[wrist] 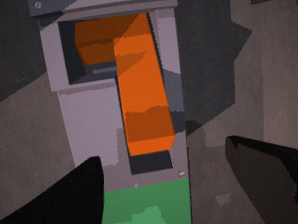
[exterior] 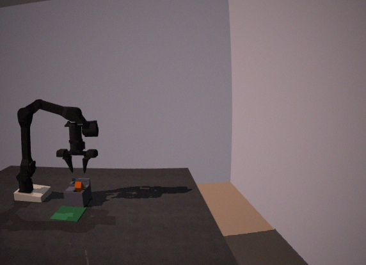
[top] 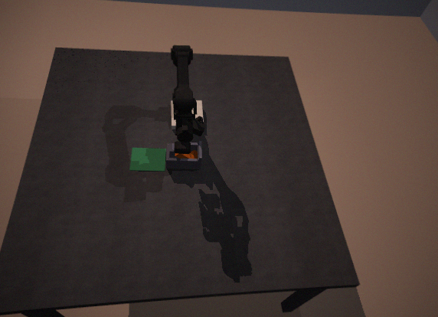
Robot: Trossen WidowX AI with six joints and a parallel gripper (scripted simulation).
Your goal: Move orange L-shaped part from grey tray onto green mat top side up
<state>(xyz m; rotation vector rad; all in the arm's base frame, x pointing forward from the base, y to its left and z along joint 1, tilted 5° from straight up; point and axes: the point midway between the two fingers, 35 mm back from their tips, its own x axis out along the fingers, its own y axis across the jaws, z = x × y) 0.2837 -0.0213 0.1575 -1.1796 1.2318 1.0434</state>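
Now: gripper tip 10 cm above the orange L-shaped part, 4 cm to the right of it and 1 cm past it. Also, from my gripper tip: green mat (15 cm below, 14 cm to the right, 3 cm behind).
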